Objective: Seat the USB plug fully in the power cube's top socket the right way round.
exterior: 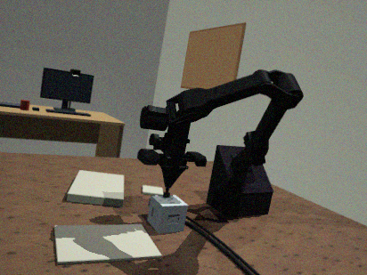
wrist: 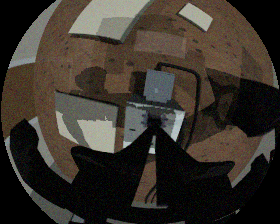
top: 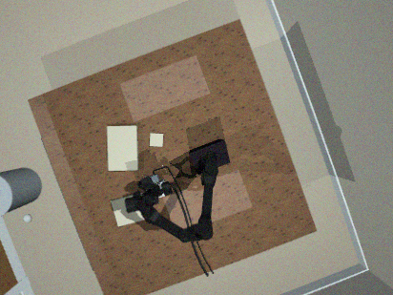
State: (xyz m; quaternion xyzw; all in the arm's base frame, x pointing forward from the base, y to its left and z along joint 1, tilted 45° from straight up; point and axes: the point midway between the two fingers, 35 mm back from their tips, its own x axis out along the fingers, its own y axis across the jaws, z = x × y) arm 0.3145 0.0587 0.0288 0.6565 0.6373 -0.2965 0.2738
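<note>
The USB plug is 20 mm below my gripper tip. Round my gripper tip: thin cream sheet 190 mm ahead, 100 mm below, 80 mm to the left; cream tile 240 mm to the right, 100 mm below, 80 mm behind; thick cream slab 260 mm to the right, 110 mm ahead, 90 mm below.
</note>
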